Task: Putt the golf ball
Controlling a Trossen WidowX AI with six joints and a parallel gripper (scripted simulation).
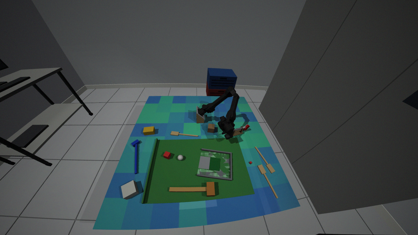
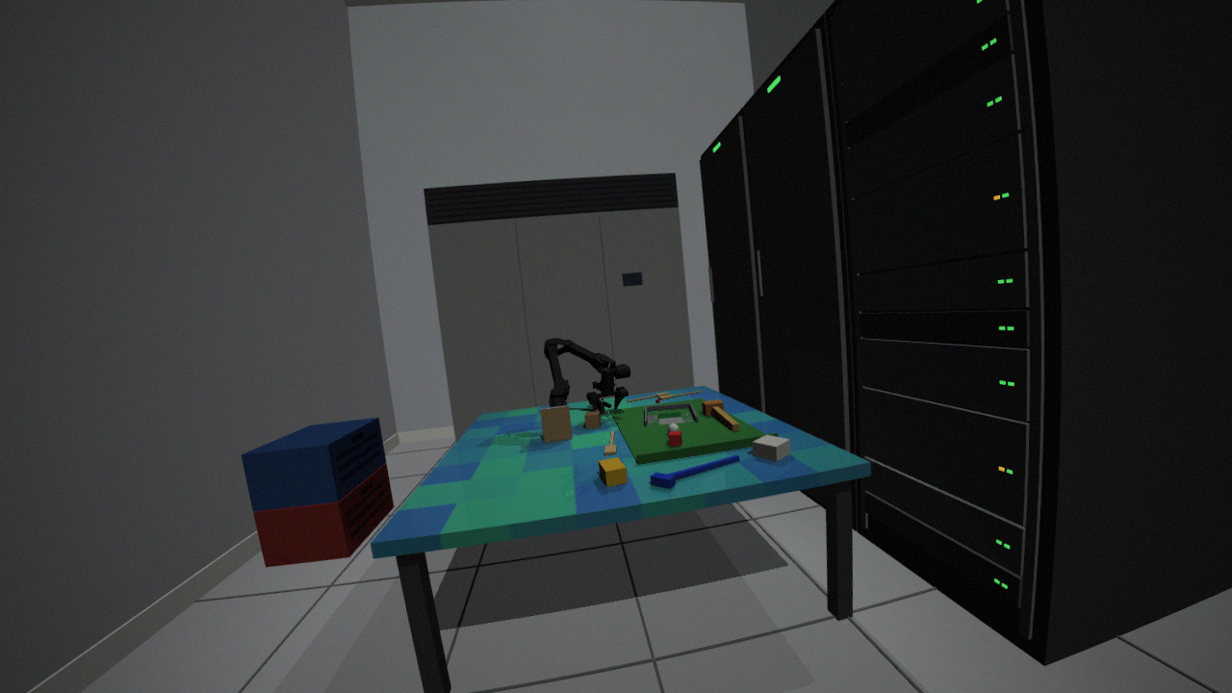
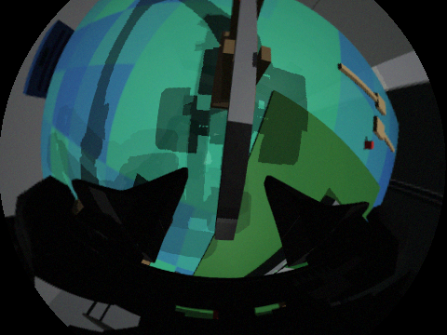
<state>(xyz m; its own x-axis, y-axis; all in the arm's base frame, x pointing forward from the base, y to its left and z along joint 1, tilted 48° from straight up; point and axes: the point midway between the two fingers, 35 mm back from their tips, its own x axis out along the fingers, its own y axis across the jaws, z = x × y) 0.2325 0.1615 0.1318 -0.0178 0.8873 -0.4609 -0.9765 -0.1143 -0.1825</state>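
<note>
Now: the red putter 110 mm to the left of my gripper tip, 30 mm behind it and 30 mm above it. Also, from my gripper tip: red cube (510 mm to the right, 160 mm ahead, 10 mm below); white golf ball (400 mm to the right, 190 mm ahead, 10 mm below); green mat (260 mm to the right, 250 mm ahead, 30 mm below).
</note>
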